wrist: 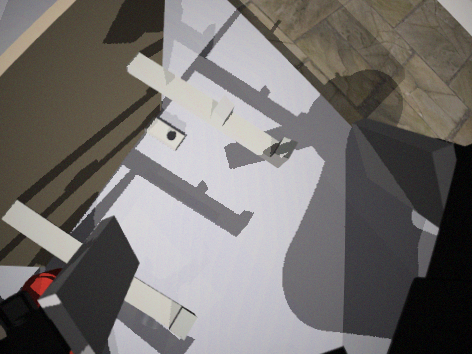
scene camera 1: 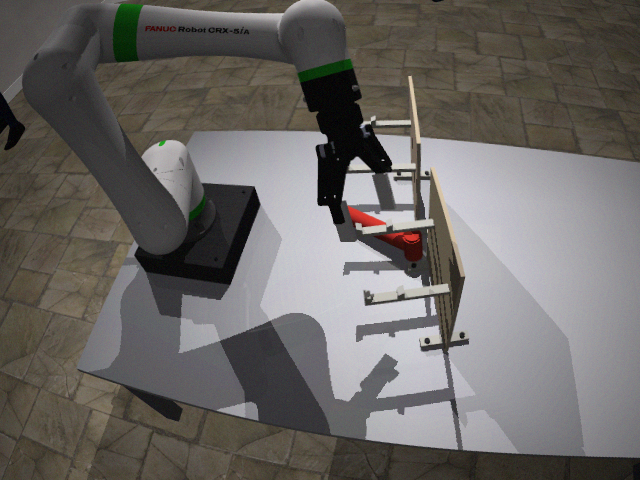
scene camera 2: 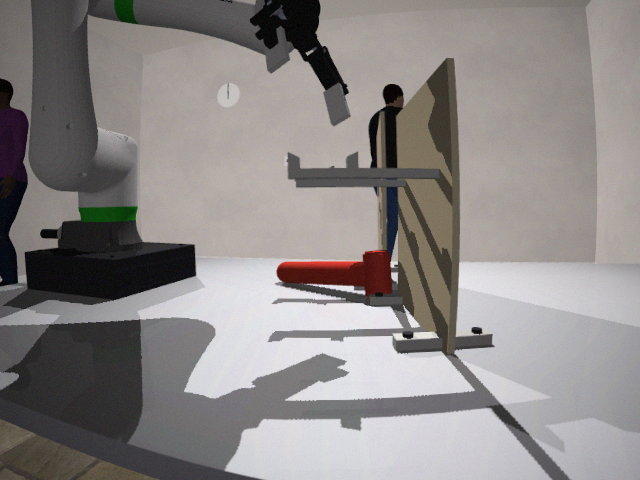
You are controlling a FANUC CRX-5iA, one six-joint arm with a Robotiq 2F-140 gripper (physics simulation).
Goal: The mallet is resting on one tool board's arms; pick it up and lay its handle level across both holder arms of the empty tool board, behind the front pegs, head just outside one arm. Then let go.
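Places are measured from the arm's base along level axes (x up, y ahead, z left), in millimetres.
Where they show: gripper, fingertip midpoint: (wrist: 240, 196) (scene camera 1: 370, 224) (scene camera 2: 312, 94); arm's base at its link origin: (scene camera 1: 190, 220) (scene camera 2: 109, 247).
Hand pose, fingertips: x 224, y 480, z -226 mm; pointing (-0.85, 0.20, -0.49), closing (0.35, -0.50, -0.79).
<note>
Things, the pixels of their centre, and the offset from my fingertips. "spot": a spot on its surface instead. Level surfaces: height alone.
- red mallet at the middle of its body: (scene camera 2: 328, 273) (scene camera 1: 376, 228) dy +0, dx -269, dz +209 mm
- far tool board at the middle of its body: (scene camera 2: 354, 202) (scene camera 1: 392, 159) dy +50, dx -139, dz +316 mm
- white table at its surface level: dx -300 mm
- foot at a spot on its surface: (scene camera 2: 470, 339) spot: dy +180, dx -292, dz -98 mm
The red mallet (scene camera 1: 412, 248) (scene camera 2: 325, 272) (wrist: 41, 284) lies on its side on the table, off all holder arms. Its head is beside the far foot of the near tool board (scene camera 1: 443, 222) (scene camera 2: 429, 206) (wrist: 75, 70), and its handle points toward the robot's side. The near board's near arm (scene camera 1: 418, 292) (wrist: 190, 100) and far arm (scene camera 1: 413, 226) (wrist: 150, 297) hold nothing. The far tool board (scene camera 1: 414, 118) (scene camera 2: 382, 206) has arms that look bare where they show. My gripper (scene camera 1: 366, 206) (scene camera 2: 307, 82) is open and empty, high above the mallet. In the wrist view one finger hides part of the far arm and mallet.
The robot's black base (scene camera 1: 240, 227) (scene camera 2: 155, 263) stands on the white table (scene camera 1: 289, 149) (scene camera 2: 232, 289). The near board's near foot (scene camera 1: 428, 342) (scene camera 2: 470, 339) sticks out on both sides. Front pegs rise from the arms. Two people stand beyond the table in scene camera 2's view.
</note>
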